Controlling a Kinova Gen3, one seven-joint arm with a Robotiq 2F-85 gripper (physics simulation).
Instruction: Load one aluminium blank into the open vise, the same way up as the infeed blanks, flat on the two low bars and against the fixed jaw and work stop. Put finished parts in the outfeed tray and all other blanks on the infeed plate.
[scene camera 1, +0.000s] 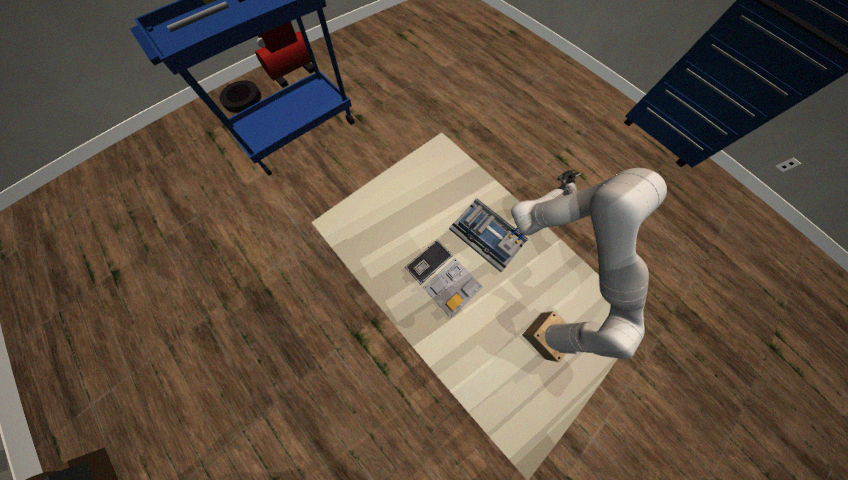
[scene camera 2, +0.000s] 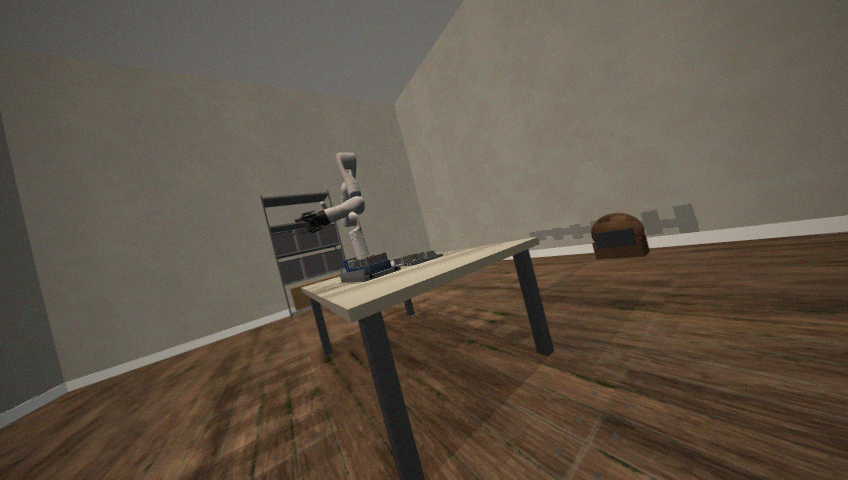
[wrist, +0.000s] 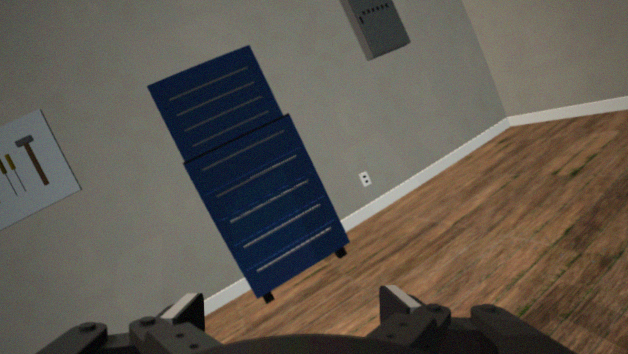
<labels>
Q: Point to a grey infeed plate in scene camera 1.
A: At 453, 287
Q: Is the gripper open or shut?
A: Open.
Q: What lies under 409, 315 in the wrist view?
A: The gripper.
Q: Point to a dark outfeed tray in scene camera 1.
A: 436, 254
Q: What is the gripper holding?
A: Nothing.
</labels>
